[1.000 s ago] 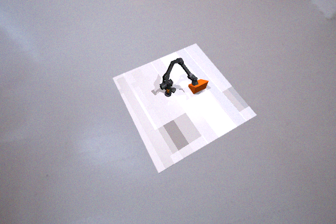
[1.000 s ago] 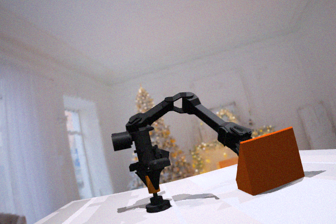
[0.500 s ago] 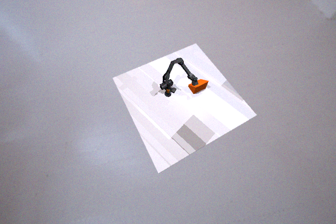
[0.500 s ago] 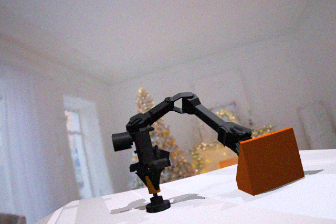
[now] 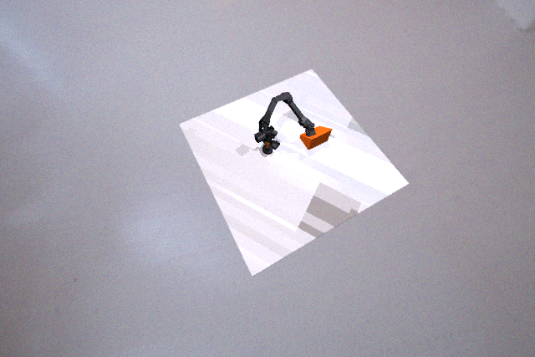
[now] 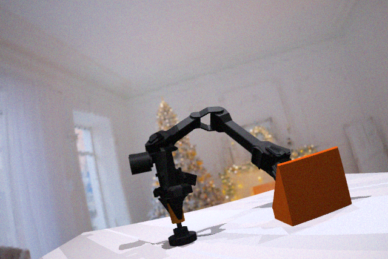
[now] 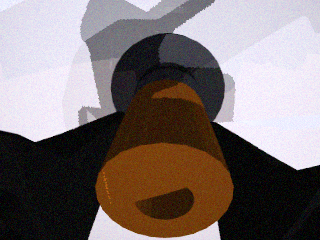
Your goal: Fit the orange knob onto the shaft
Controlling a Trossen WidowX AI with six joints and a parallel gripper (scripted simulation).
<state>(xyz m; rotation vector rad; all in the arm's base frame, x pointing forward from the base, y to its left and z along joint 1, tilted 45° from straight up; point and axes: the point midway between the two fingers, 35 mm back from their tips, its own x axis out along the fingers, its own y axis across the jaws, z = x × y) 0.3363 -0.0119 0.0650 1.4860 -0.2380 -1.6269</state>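
My gripper tip is now 4 cm above the dark pedestal. Also, from my gripper tip: orange knob (2 cm above).
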